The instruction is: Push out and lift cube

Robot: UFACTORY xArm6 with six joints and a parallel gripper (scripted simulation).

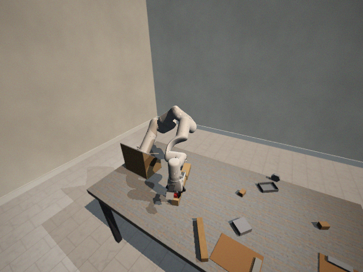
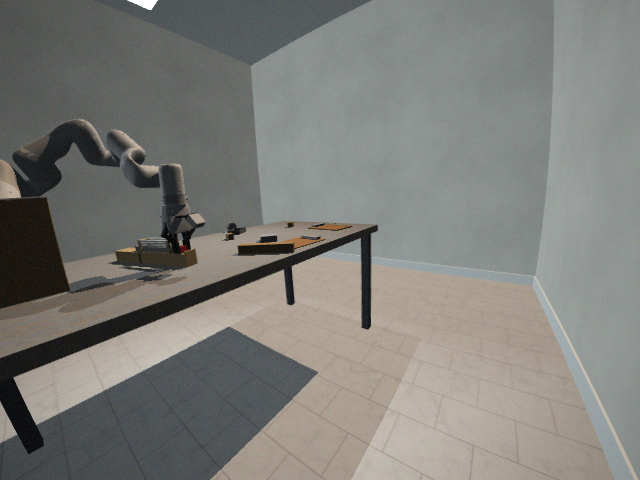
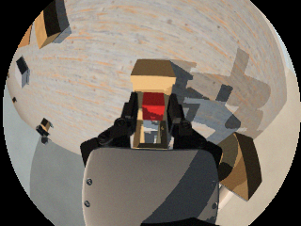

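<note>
Now: hand 10 mm above the red cube. The rest, counted from my hand: channel: 130 mm to the left, 30 mm behind, 10 mm below; pale grey stick: 200 mm to the left, 50 mm behind, 10 mm below; wooden bar: 260 mm ahead, 170 mm to the right, 50 mm below.
</note>
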